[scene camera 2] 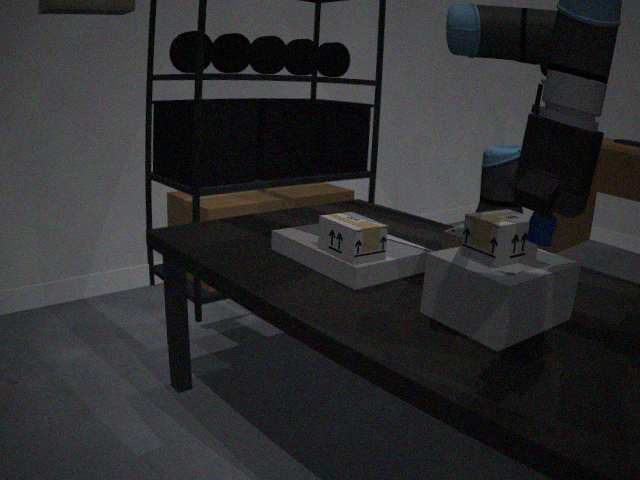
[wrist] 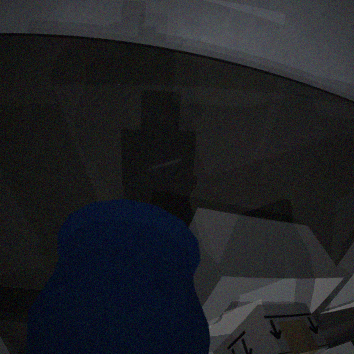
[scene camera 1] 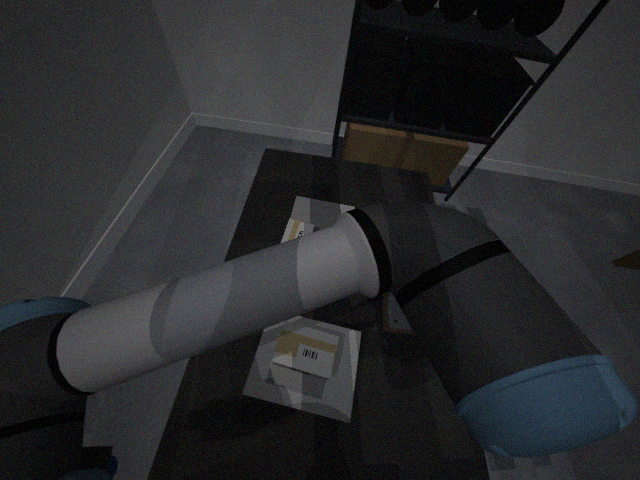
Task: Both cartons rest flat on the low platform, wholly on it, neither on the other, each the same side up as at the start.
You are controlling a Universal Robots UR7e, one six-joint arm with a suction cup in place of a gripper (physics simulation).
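Places are measured from the arm's base along level axes (x up, y right, z ahead), in centimetres.
Pixels of known places: end effector, tool point: [scene camera 2: 538, 240] [wrist: 126, 258].
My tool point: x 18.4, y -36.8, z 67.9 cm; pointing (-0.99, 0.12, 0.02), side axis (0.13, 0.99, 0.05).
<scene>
For each thing: its top centre in the pictures, then the offset to it from my tool point. Level surfaces: height alone.
- white carton with tan tape, middle of its top: [scene camera 2: 353, 220] [scene camera 1: 296, 237] dx -12.8, dy +52.6, dz -26.6 cm
- low platform, middle of its top: [scene camera 2: 350, 240] [scene camera 1: 319, 233] dx -20.3, dy +59.6, dz -34.6 cm
- carton, middle of its top: [scene camera 2: 504, 216] [scene camera 1: 306, 348] dx -5.3, dy +18.8, dz -30.7 cm
- taller block, middle of its top: [wrist: 246, 333] [scene camera 2: 508, 258] [scene camera 1: 306, 360] dx -13.1, dy +17.1, dz -31.2 cm
- dark table, its level: dx -25.2 cm
One white carton with tan tape [scene camera 1: 297, 230] [scene camera 2: 353, 237] rests on the low platform [scene camera 1: 323, 209] [scene camera 2: 320, 262], arrows up. The other carton [scene camera 1: 308, 351] [scene camera 2: 496, 237] [wrist: 290, 330] rests on the taller block [scene camera 1: 338, 408] [scene camera 2: 496, 310] [wrist: 265, 250], also arrows up. My gripper, a blue suction cup [scene camera 1: 112, 465] [scene camera 2: 542, 230] [wrist: 127, 235], is open, with no carton on it. In the scene camera 2 view it shows just right of the carton on the taller block; its distance from that carton is unclear. My arm hides part of the low platform in the scene camera 1 view.
Both supports stand on a dark table [scene camera 1: 279, 175] [scene camera 2: 217, 232]. A black shelf rack [scene camera 1: 338, 136] [scene camera 2: 149, 129] with brown boxes [scene camera 1: 379, 144] [scene camera 2: 232, 205] stands behind its far end. My forearm [scene camera 1: 201, 310] stretches across the table. A small mounting block [scene camera 1: 397, 317] shows beside my arm.
</scene>
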